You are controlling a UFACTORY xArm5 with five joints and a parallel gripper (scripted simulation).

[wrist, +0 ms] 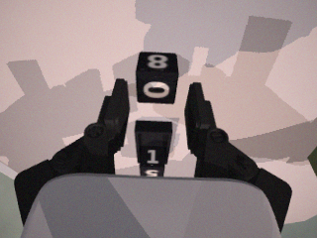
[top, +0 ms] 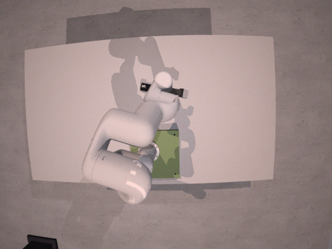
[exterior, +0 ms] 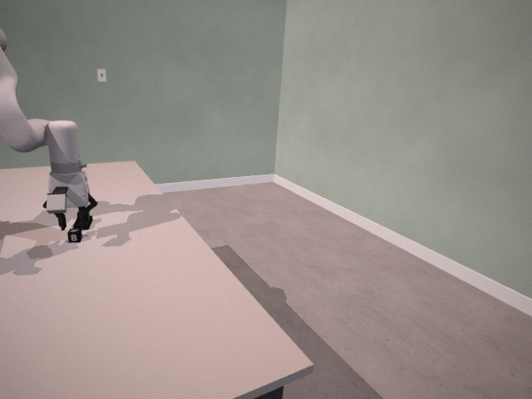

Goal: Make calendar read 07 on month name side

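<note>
My hand is 40 mm above the black cube. From my hand the other things lie so: black calendar tray 110 mm to the left, 50 mm below, 30 mm ahead.
</note>
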